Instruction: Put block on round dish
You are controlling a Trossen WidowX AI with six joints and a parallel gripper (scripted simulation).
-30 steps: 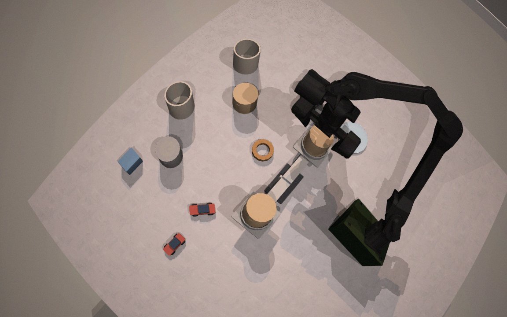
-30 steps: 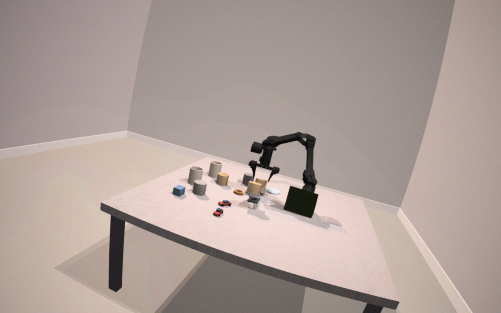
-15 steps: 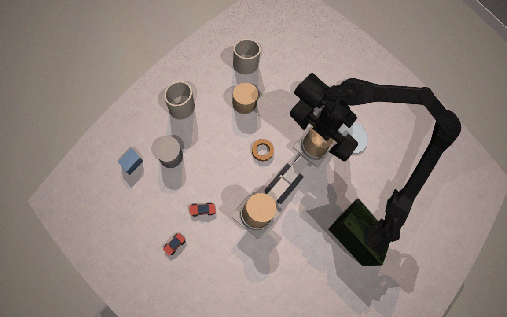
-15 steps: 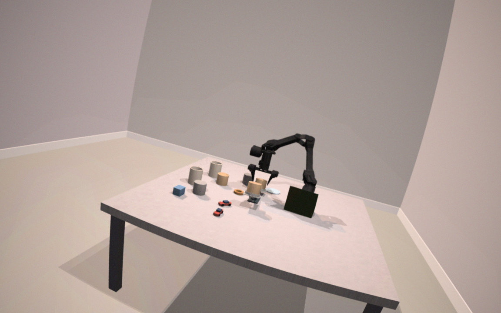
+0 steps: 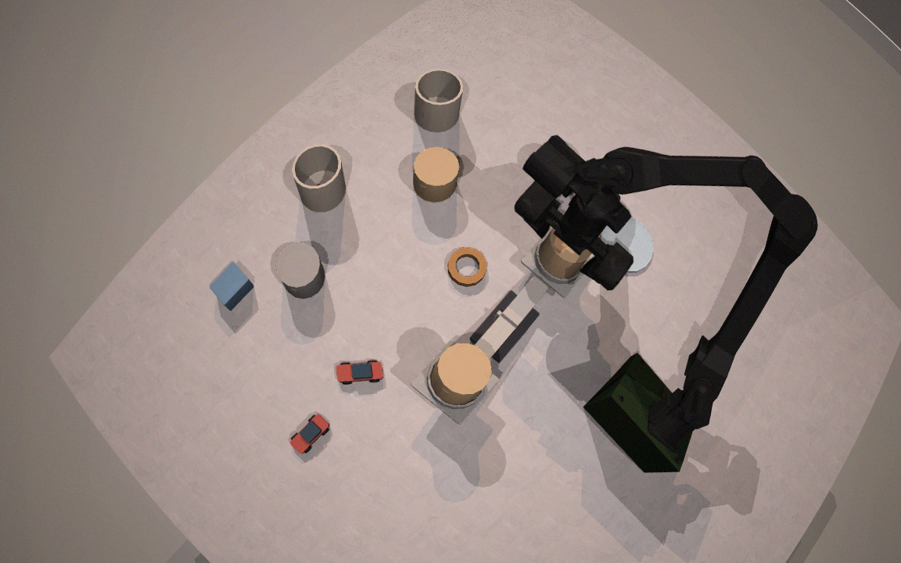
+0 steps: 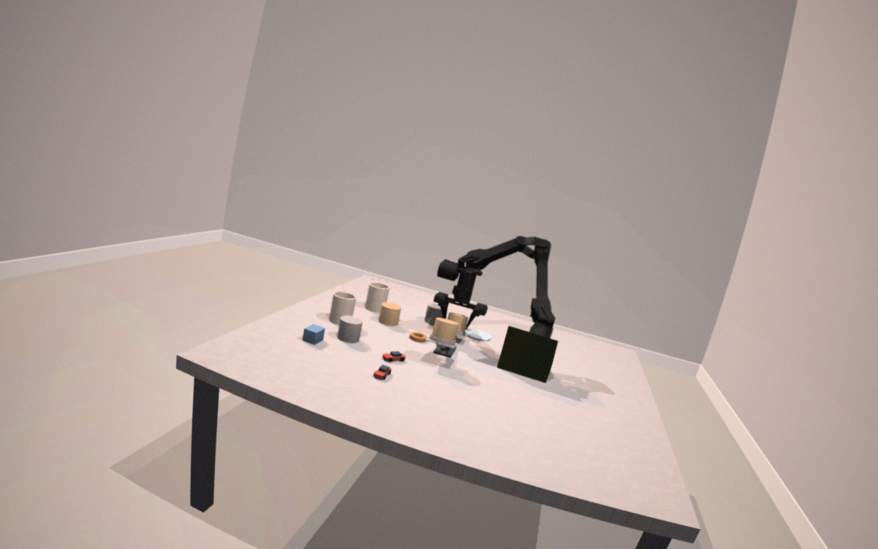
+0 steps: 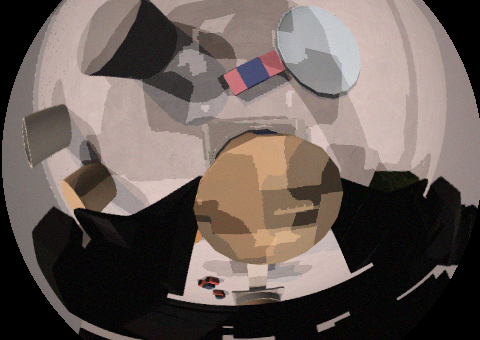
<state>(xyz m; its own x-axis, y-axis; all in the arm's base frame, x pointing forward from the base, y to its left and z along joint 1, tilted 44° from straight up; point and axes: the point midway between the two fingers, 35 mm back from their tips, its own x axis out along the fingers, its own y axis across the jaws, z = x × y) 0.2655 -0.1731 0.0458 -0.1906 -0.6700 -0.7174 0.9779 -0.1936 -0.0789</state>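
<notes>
My gripper tip is 1 cm above the pale green block. The rest, counted from my gripper tip: pale blue round dish: 9 cm behind, 11 cm to the right, 4 cm below; then blue cube: 39 cm ahead, 35 cm to the left, 3 cm below; then pink-and-blue eraser: 1 cm behind, 8 cm to the right, 4 cm below.
</notes>
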